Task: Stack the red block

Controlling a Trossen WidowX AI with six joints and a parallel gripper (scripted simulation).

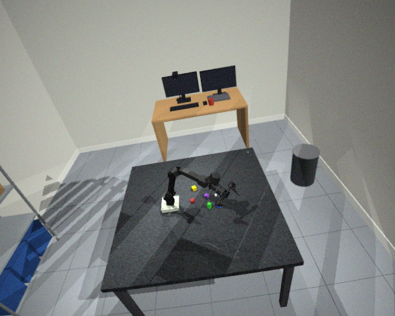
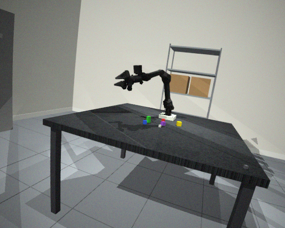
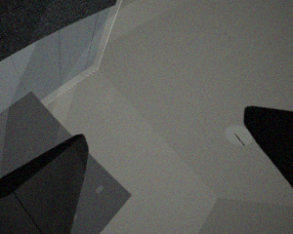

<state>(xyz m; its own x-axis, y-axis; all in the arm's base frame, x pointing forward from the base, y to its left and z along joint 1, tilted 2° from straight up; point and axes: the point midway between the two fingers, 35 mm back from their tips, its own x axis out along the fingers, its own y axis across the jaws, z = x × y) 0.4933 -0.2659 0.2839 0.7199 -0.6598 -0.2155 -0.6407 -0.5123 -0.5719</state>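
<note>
Now: the red block 350 mm behind my gripper tip, 310 mm to the left of it and 280 mm below it. The rest, counted from my gripper tip: purple block: 230 mm behind, 350 mm to the left, 280 mm below; then small white block: 150 mm behind, 350 mm to the left, 280 mm below; then blue block: 130 mm behind, 230 mm to the left, 280 mm below.
</note>
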